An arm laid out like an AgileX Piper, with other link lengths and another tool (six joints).
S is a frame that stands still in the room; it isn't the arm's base.
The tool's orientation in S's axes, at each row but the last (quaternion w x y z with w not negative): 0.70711 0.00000 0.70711 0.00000; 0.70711 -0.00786 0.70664 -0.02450; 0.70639 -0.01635 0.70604 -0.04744; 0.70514 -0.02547 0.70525 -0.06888; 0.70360 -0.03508 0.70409 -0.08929; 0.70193 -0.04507 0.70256 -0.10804; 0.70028 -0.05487 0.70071 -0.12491; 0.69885 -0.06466 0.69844 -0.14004; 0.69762 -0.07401 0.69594 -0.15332; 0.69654 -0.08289 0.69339 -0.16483; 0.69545 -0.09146 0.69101 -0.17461
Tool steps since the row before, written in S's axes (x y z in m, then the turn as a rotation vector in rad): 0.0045 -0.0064 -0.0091 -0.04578 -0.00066 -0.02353; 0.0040 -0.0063 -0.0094 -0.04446 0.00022 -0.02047; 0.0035 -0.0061 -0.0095 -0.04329 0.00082 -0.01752; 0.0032 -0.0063 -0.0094 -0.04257 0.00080 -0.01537; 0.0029 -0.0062 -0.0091 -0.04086 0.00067 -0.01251; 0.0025 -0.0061 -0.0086 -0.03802 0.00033 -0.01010; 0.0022 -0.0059 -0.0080 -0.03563 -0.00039 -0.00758; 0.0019 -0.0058 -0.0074 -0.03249 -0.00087 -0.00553; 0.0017 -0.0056 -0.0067 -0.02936 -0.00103 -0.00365; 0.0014 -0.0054 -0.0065 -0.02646 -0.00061 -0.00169; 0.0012 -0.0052 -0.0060 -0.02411 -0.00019 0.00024
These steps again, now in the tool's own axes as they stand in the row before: 0.0091 -0.0064 0.0045 0.02353 -0.00066 -0.04578; 0.0097 -0.0058 0.0041 0.02043 0.00011 -0.04448; 0.0100 -0.0051 0.0037 0.01744 0.00049 -0.04333; 0.0101 -0.0048 0.0035 0.01531 0.00023 -0.04260; 0.0100 -0.0043 0.0033 0.01250 -0.00027 -0.04087; 0.0097 -0.0039 0.0030 0.01019 -0.00087 -0.03799; 0.0092 -0.0034 0.0027 0.00790 -0.00196 -0.03551; 0.0087 -0.0032 0.0024 0.00603 -0.00267 -0.03230; 0.0081 -0.0030 0.0022 0.00425 -0.00307 -0.02914; 0.0079 -0.0026 0.0018 0.00222 -0.00302 -0.02625; 0.0075 -0.0024 0.0016 0.00023 -0.00307 -0.02391
